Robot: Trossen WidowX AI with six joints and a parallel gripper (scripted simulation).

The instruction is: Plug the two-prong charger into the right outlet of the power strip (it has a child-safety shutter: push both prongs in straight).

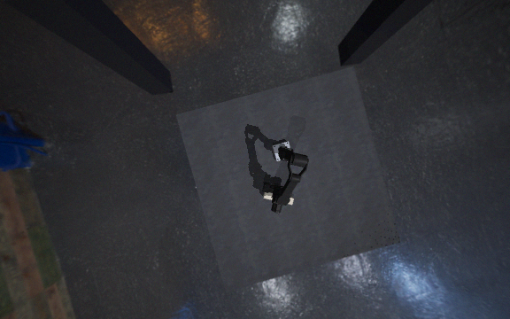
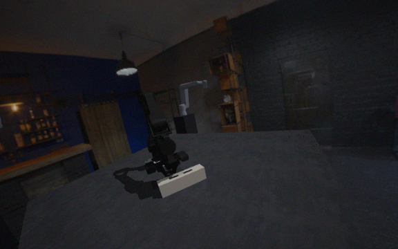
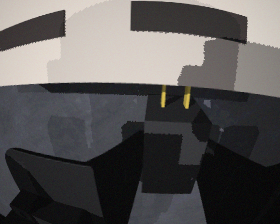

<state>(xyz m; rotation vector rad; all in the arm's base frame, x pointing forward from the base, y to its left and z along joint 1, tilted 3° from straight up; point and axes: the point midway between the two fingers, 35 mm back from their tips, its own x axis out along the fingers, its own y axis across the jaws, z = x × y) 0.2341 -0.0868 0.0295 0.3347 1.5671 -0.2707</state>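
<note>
Now: the dark charger 2 cm ahead of my gripper tip, 1 cm to the right of it and 1 cm above it.
</note>
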